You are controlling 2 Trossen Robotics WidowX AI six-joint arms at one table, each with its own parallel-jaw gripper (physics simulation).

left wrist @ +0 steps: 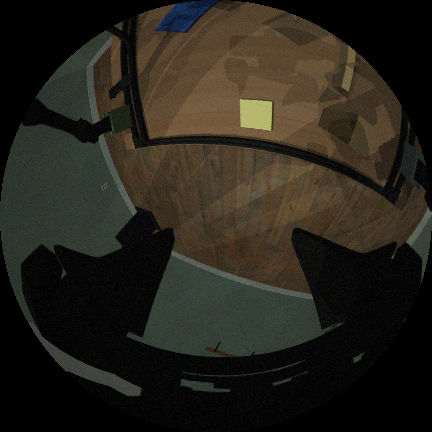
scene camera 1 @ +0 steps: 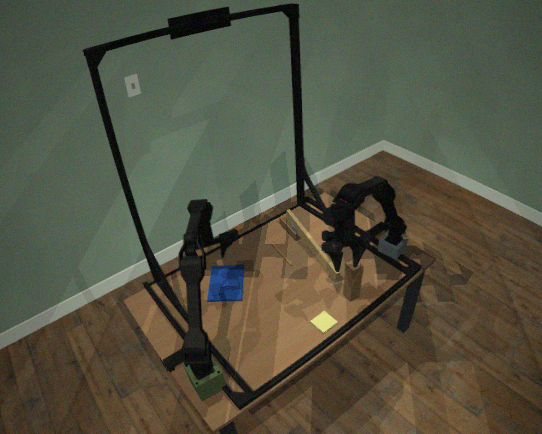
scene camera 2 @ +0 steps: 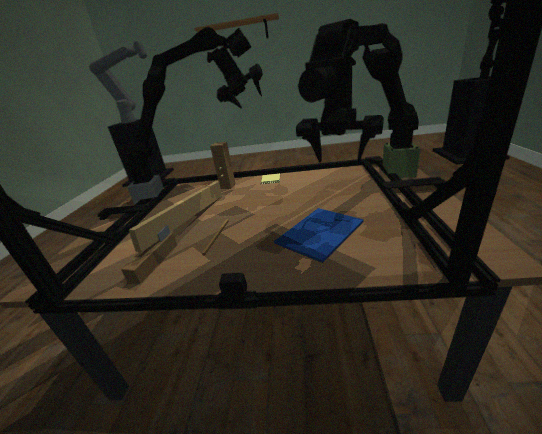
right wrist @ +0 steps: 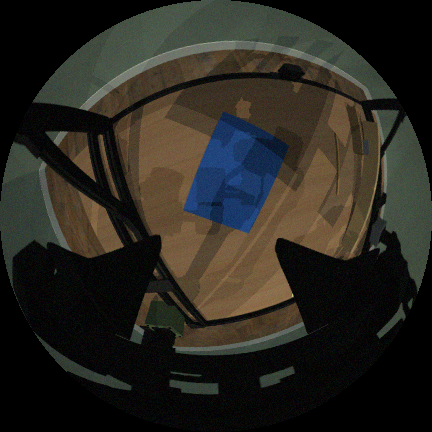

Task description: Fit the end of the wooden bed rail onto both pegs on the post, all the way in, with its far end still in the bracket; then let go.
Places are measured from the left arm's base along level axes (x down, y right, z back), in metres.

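Pixels of known places: left gripper, between the fingertips: [left wrist: 235,234] [scene camera 1: 346,269] [scene camera 2: 251,101]; right gripper, between the fingertips: [scene camera 1: 211,260] [scene camera 2: 339,162] [right wrist: 219,243]; left arm's base, origin of its link: [scene camera 1: 393,239] [scene camera 2: 143,180] [right wrist: 381,234]; right arm's base, origin of its link: [left wrist: 106,124] [scene camera 1: 202,369] [scene camera 2: 401,145] [right wrist: 163,330].
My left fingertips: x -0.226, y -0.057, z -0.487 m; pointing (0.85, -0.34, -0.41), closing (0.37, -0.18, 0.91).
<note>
Ahead of a thing's pixels: the offset from my left fingertips to its top centre. "spot": to the spot under its first point.
The pale wooden rail [scene camera 1: 312,245] [scene camera 2: 175,215] [left wrist: 349,72] [right wrist: 370,175] lies lengthwise on the table. One end is close to the upright brown post @(spot: dx +0.206, dy +0.042, dz +0.125 m) [scene camera 1: 352,284] [scene camera 2: 224,167], whose small pegs show uncovered above the rail end in scene camera 2. Its other end is at the low wooden bracket @(spot: dx +0.273, dy +0.592, dz +0.322 m) [scene camera 2: 142,265] with a grey piece @(spot: dx +0.252, dy +0.488, dz +0.292 m) [scene camera 2: 163,233]; how it sits there is unclear. My left gripper [scene camera 1: 346,268] [scene camera 2: 250,101] [left wrist: 235,234] is open and empty, high above the post area. My right gripper [scene camera 2: 340,160] [right wrist: 219,243] is open and empty, above the table on the blue sheet's side.
A blue sheet @(dx +0.300, dy +0.518, dz -0.127 m) [scene camera 1: 225,283] [scene camera 2: 320,234] [right wrist: 235,172] lies on the table, with a thin stick @(dx +0.301, dy +0.453, dz +0.162 m) [scene camera 1: 281,254] [scene camera 2: 216,237] between it and the rail. A yellow pad @(dx +0.297, dy +0.061, dz -0.031 m) [scene camera 1: 324,321] [scene camera 2: 270,178] [left wrist: 256,115] lies near the post. A black frame [scene camera 1: 299,100] rises from the table edges.
</note>
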